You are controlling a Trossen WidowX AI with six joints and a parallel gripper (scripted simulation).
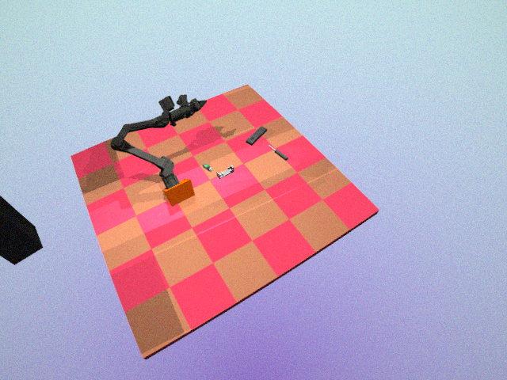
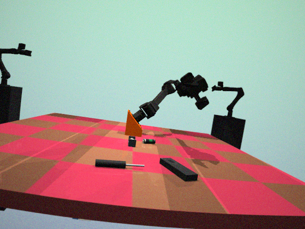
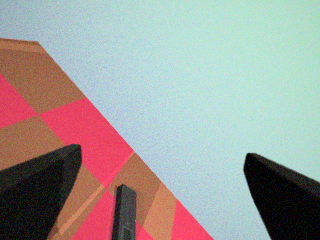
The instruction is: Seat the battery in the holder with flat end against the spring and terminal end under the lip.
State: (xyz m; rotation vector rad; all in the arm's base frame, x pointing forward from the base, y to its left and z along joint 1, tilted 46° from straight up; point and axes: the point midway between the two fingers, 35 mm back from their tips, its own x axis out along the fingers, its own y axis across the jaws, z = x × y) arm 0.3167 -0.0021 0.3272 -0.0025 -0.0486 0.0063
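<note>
The battery is 270 mm below my gripper tip, 180 mm to the right of it and 140 mm behind it. From my gripper tip the other things lie so: flat black block (270 mm below, 240 mm ahead, 160 mm to the right); black-handled screwdriver (340 mm to the right, 270 mm below, 250 mm ahead).
</note>
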